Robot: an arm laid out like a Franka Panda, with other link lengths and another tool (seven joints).
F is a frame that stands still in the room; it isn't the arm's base.
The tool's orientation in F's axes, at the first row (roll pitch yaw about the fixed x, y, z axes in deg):
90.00, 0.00, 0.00
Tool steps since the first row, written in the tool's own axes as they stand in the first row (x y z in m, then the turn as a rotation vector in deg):
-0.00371, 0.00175, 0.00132, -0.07, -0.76, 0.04
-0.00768, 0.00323, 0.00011, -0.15, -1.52, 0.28
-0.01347, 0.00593, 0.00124, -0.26, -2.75, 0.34
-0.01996, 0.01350, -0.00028, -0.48, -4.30, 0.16
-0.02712, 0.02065, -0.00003, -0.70, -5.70, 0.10
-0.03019, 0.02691, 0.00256, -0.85, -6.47, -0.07
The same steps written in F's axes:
-0.00371, -0.00132, 0.00175, -0.07, -0.04, -0.76
-0.00768, -0.00011, 0.00323, -0.15, -0.28, -1.52
-0.01347, -0.00124, 0.00593, -0.26, -0.34, -2.75
-0.01996, 0.00028, 0.01350, -0.48, -0.16, -4.30
-0.02712, 0.00003, 0.02065, -0.70, -0.10, -5.70
-0.03019, -0.00256, 0.02691, -0.85, 0.07, -6.47

